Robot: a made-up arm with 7 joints.
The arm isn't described. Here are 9 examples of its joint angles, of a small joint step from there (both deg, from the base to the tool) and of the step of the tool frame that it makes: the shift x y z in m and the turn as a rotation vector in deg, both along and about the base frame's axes.
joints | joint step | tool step
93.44 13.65 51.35 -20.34 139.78 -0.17 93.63 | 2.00 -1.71 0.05 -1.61 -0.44 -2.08 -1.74 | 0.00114 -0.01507 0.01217 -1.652 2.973 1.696
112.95 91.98 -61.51 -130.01 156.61 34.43 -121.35 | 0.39 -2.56 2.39 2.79 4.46 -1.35 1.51 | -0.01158 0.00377 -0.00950 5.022 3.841 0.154
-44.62 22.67 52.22 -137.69 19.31 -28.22 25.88 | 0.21 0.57 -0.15 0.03 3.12 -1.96 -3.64 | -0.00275 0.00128 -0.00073 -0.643 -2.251 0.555
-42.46 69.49 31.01 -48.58 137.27 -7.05 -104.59 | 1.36 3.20 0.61 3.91 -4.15 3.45 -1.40 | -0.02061 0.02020 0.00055 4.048 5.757 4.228
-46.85 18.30 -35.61 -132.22 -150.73 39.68 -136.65 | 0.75 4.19 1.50 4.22 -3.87 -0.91 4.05 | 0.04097 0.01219 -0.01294 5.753 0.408 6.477
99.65 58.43 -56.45 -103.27 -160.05 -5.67 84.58 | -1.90 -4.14 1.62 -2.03 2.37 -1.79 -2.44 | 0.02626 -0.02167 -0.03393 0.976 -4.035 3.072
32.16 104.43 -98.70 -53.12 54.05 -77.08 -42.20 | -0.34 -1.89 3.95 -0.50 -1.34 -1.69 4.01 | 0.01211 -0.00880 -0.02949 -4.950 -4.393 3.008
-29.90 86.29 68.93 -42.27 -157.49 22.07 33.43 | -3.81 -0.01 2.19 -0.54 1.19 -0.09 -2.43 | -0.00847 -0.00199 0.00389 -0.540 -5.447 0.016
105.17 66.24 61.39 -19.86 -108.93 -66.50 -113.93 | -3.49 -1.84 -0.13 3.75 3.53 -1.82 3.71 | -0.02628 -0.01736 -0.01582 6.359 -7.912 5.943
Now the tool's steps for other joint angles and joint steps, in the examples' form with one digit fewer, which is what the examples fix.
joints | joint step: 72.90 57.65 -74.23 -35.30 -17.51 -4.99 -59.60 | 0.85 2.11 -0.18 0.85 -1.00 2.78 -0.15
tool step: 0.0012 0.0230 0.0209 0.98 2.88 -5.13
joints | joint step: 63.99 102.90 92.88 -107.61 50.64 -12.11 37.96 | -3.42 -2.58 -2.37 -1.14 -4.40 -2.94 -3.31
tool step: -0.0063 0.0096 -0.0035 5.87 -5.89 1.45
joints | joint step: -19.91 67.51 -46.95 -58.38 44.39 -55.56 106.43 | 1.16 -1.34 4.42 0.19 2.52 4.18 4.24
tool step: 0.0105 0.0042 0.0122 -7.47 1.73 4.28
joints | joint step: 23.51 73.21 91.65 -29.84 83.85 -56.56 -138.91 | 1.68 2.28 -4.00 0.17 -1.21 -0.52 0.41
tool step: 0.0199 0.0018 0.0218 1.48 6.57 -0.62
